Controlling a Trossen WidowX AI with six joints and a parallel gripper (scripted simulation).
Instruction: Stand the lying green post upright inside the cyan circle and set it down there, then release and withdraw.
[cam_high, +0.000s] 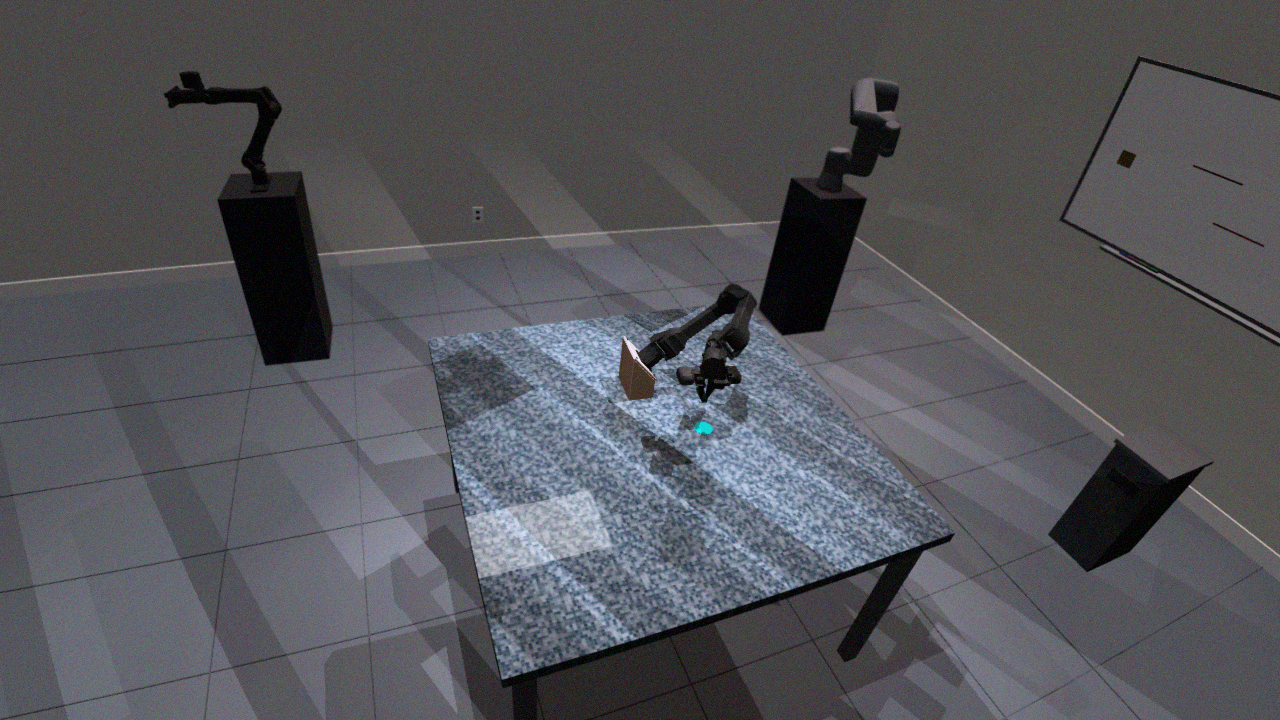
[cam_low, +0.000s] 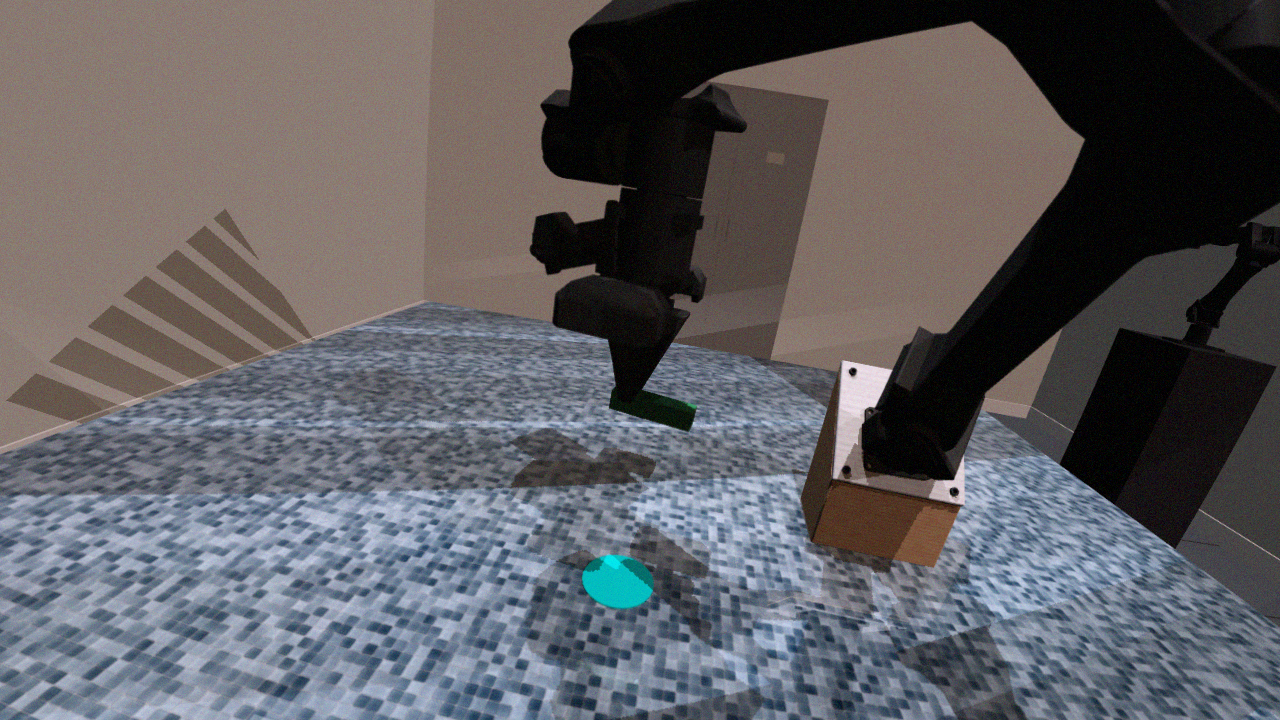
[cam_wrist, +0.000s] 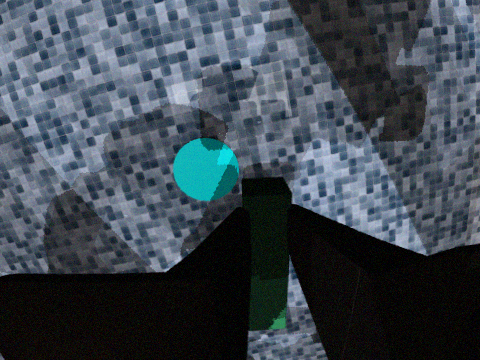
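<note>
Right now my gripper tip is 150 mm above the cyan circle, 40 mm to the right of it and 20 mm past it. The rest, counted from my gripper tip: green post 20 mm behind.
</note>
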